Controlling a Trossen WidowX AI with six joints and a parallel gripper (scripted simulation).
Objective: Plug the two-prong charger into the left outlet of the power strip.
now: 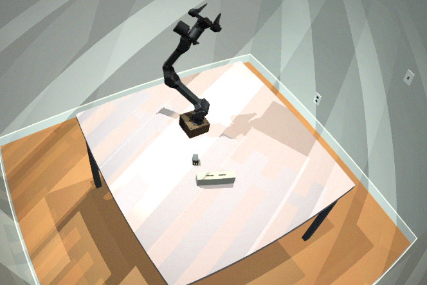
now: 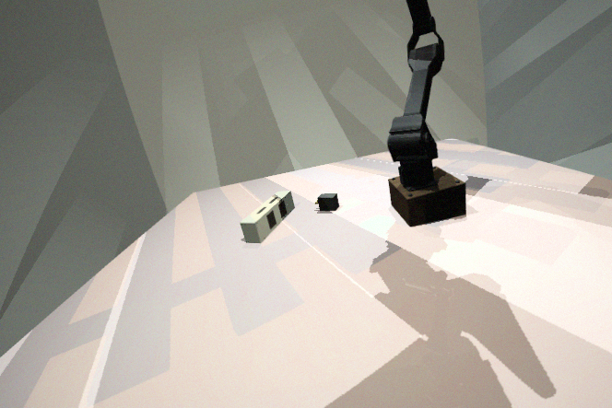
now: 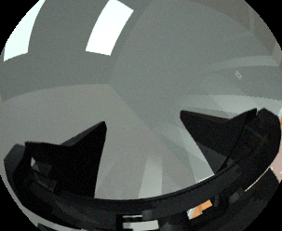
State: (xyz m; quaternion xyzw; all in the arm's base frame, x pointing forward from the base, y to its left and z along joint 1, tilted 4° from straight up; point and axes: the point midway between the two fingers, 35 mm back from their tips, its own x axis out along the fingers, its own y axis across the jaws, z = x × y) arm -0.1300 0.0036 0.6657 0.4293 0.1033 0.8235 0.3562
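My gripper tip is now 74 cm above the black charger, 34 cm short of it and 18 cm to the left of it.
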